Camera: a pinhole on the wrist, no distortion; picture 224 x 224 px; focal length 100.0 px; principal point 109.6 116.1 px. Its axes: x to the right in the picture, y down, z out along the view. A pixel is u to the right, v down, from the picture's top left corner.
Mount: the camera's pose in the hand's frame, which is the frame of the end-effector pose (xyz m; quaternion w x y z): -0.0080 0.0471 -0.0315 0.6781 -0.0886 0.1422 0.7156
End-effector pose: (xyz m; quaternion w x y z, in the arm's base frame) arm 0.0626 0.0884 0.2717 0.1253 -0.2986 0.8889 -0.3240
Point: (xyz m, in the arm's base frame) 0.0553 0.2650 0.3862
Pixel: behind the camera
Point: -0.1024 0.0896 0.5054
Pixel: behind the camera
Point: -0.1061 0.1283 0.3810
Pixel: behind the camera
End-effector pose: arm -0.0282 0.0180 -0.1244 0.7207 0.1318 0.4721 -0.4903
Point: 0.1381 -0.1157 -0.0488
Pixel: 77.6 109.4
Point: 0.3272 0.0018 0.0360
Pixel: 134.2 145.1
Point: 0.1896 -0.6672 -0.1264
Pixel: 32.9 47.0
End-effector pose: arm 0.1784 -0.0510 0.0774 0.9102 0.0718 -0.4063 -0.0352
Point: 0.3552 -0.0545 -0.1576
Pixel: behind the camera
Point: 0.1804 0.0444 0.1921
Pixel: 131.7 51.0
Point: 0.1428 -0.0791 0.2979
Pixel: 50.5 48.2
